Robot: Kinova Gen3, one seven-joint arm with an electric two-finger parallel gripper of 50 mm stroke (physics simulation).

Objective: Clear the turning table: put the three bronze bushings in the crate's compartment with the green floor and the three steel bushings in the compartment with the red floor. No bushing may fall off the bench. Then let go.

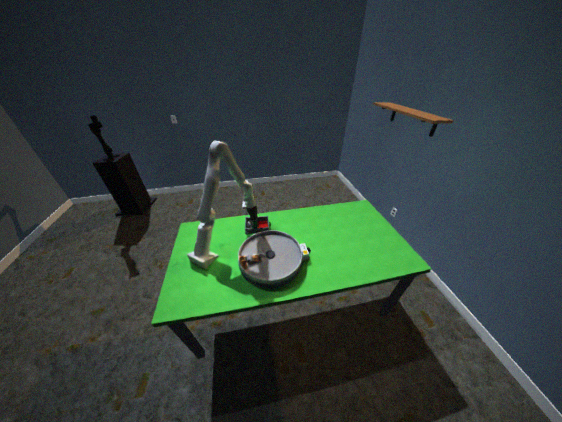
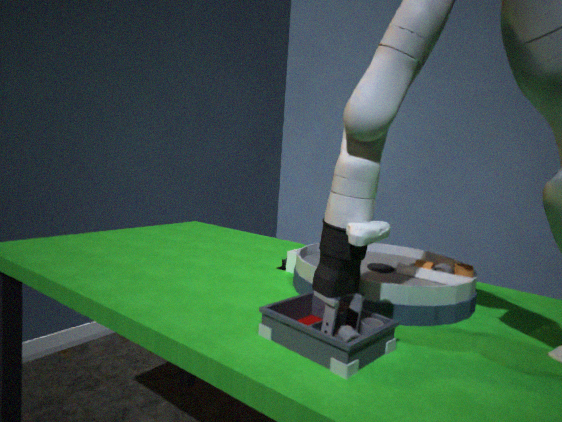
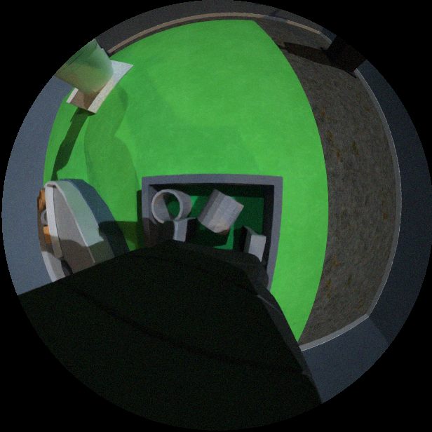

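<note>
The grey crate has a red floor in one compartment and a green floor in the other. In the green one, a grey, steel-looking bushing stands upright near the turntable-side wall. Another grey bushing lies on its side. My gripper is open and empty, fingertips low in the crate close beside the lying bushing. On the turning table are bronze bushings and a grey bushing.
The turning table's raised rim stands close beside the crate. A low light bar crosses the turning table near the bushings. A small white box is at its side. The arm's base stands on the green bench. My gripper body hides part of the crate.
</note>
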